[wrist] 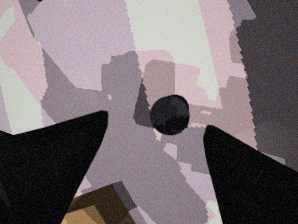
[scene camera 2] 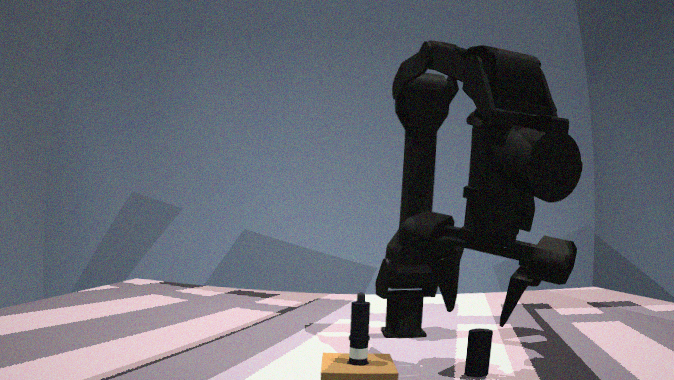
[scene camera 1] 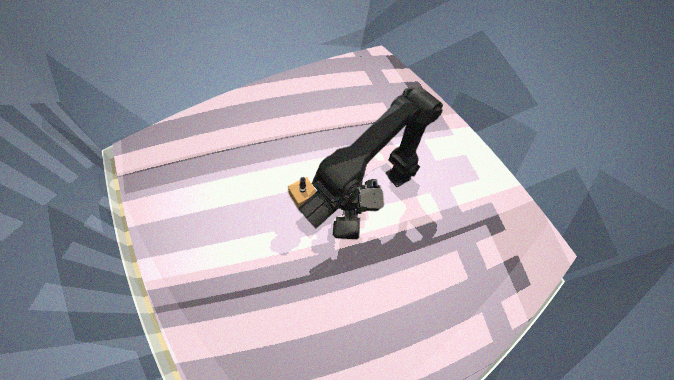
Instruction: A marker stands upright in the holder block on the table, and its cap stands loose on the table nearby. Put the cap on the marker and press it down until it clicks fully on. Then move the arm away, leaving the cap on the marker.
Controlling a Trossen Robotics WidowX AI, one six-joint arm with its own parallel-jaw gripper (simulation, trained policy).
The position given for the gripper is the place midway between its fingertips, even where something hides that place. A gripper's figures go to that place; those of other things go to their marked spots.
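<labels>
Gripper (wrist: 156,125) at 10 cm from the lens; a black cap (wrist: 170,115) at 12 cm from the lens.
</labels>
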